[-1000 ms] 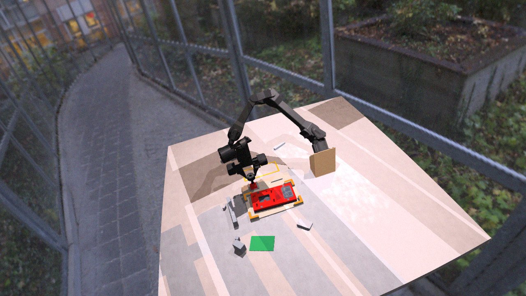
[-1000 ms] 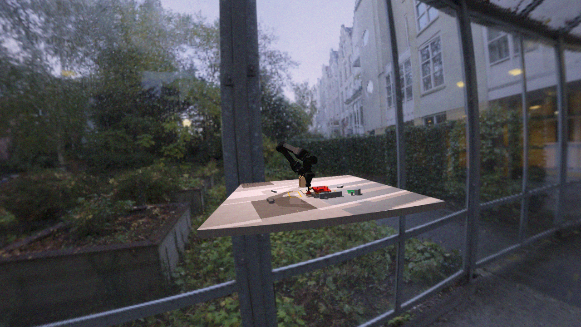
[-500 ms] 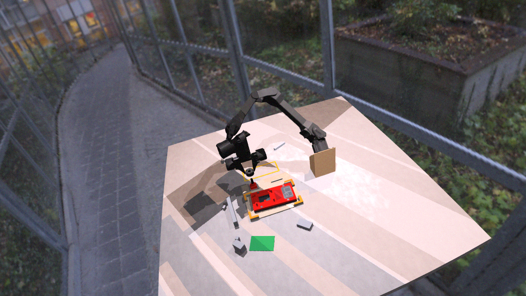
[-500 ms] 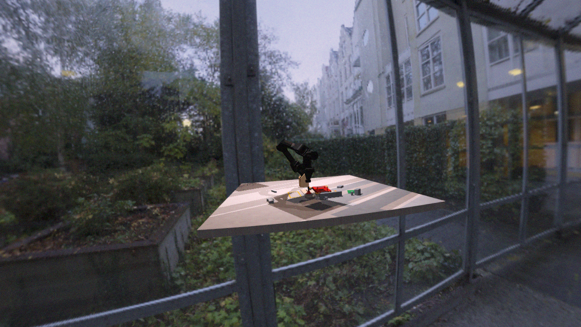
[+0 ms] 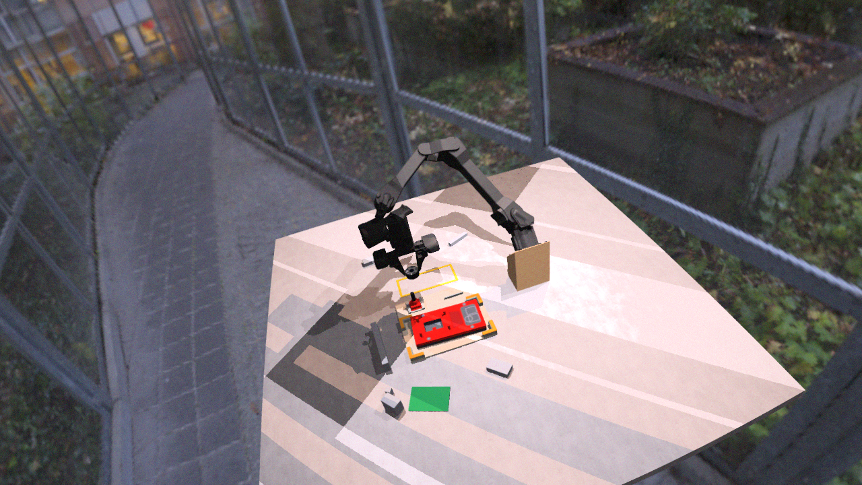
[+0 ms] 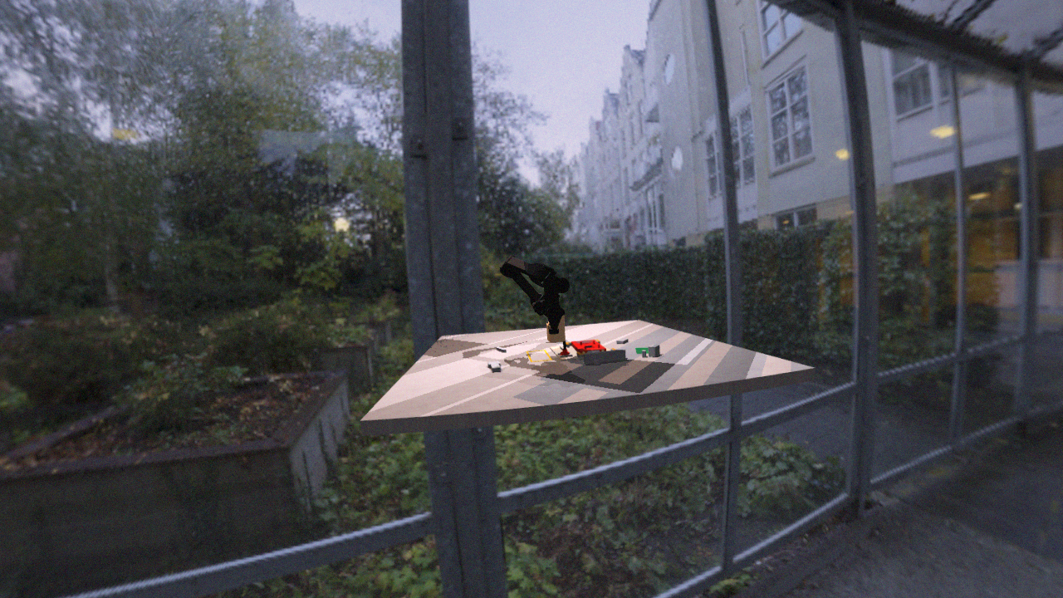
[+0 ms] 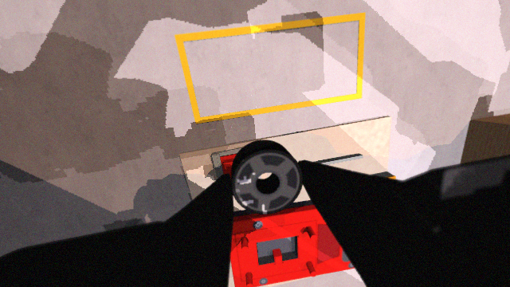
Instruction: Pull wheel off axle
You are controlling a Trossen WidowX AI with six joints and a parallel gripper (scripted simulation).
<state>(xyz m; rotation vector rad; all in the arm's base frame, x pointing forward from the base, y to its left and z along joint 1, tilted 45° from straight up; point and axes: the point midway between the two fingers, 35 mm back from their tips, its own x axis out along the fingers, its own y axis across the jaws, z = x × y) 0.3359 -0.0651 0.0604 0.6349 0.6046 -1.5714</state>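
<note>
Right now the upright axle is 20 mm ahead of my gripper tip, 30 mm to the left of it and 70 mm below it. The rest, counted from my gripper tip: thin rod 210 mm behind, 200 mm to the right, 100 mm below; wheel right at my gripper tip.
</note>
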